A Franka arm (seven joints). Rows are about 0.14 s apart.
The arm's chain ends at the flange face. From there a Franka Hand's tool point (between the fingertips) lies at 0.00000 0.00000 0.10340 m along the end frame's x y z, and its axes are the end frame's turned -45 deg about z.
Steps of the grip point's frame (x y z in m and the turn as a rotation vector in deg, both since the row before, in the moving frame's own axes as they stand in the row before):
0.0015, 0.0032, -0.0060, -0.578, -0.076, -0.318
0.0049, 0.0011, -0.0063, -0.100, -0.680, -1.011
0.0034, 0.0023, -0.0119, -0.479, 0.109, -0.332
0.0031, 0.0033, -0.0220, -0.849, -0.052, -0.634
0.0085, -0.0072, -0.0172, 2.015, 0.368, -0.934
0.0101, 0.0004, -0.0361, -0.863, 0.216, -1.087
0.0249, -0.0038, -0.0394, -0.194, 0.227, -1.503
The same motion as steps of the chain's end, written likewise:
0.0027, 0.0004, -0.0060, -0.462, 0.355, -0.318
0.0050, -0.0037, -0.0063, -0.552, -0.410, -1.011
0.0033, -0.0012, -0.0119, -0.262, 0.416, -0.332
0.0035, -0.0010, -0.0220, -0.637, 0.564, -0.634
0.0030, -0.0081, -0.0171, 1.685, -1.165, -0.934
0.0060, -0.0077, -0.0361, -0.457, 0.763, -1.087
0.0144, -0.0202, -0.0394, 0.023, 0.298, -1.503

